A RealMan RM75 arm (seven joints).
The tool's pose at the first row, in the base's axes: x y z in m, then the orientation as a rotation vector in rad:
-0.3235 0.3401 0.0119 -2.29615 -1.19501 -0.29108
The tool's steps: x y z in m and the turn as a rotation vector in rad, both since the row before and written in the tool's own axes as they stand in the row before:
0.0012 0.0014 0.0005 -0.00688 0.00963 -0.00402
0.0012 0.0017 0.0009 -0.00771 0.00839 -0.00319
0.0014 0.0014 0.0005 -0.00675 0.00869 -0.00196
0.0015 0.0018 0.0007 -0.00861 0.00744 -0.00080
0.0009 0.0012 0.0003 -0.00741 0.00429 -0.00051
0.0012 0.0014 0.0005 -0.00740 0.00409 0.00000
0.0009 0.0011 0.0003 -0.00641 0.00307 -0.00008
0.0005 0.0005 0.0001 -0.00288 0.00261 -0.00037
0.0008 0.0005 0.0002 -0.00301 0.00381 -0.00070
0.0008 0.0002 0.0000 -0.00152 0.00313 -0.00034
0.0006 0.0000 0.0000 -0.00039 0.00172 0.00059
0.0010 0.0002 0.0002 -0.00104 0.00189 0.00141
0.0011 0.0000 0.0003 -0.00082 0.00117 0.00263
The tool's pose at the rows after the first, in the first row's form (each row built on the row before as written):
-0.3217 0.3406 0.0115 -2.29596 -1.19577 -0.30784
-0.3197 0.3411 0.0107 -2.29736 -1.19621 -0.32348
-0.3178 0.3417 0.0104 -2.29840 -1.19492 -0.33837
-0.3155 0.3423 0.0099 -2.30211 -1.19299 -0.35272
-0.3140 0.3425 0.0097 -2.30628 -1.19212 -0.36267
-0.3122 0.3429 0.0094 -2.31077 -1.19072 -0.37222
-0.3108 0.3431 0.0092 -2.31481 -1.18981 -0.38001
-0.3101 0.3432 0.0092 -2.31589 -1.18921 -0.38501
-0.3092 0.3436 0.0092 -2.31636 -1.18844 -0.39155
-0.3086 0.3440 0.0095 -2.31605 -1.18746 -0.39619
-0.3083 0.3444 0.0098 -2.31589 -1.18596 -0.39816
-0.3076 0.3451 0.0100 -2.31662 -1.18343 -0.40047
-0.3070 0.3460 0.0103 -2.31810 -1.17976 -0.40139

